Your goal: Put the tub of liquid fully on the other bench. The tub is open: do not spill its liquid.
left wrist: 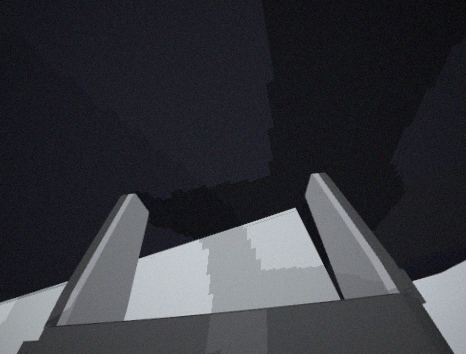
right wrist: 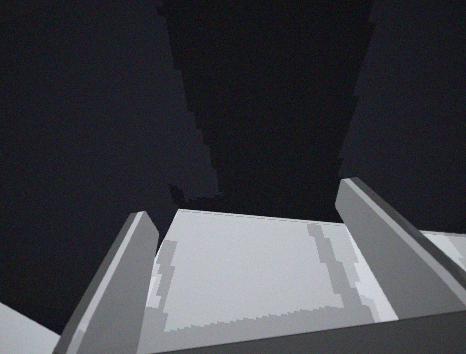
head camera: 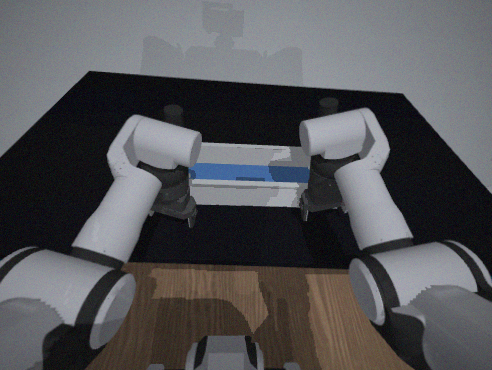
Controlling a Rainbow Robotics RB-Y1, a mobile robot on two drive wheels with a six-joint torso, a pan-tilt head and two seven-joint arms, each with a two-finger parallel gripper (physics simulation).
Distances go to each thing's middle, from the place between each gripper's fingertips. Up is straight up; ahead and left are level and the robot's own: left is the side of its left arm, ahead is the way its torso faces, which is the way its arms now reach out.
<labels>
My left gripper is now 120 mm short of the white tub (head camera: 213, 181), 210 mm to the left of it and 40 mm below it.
The white tub lies 19 cm to the left of my right hand, 12 cm ahead of it and 1 cm above it.
</labels>
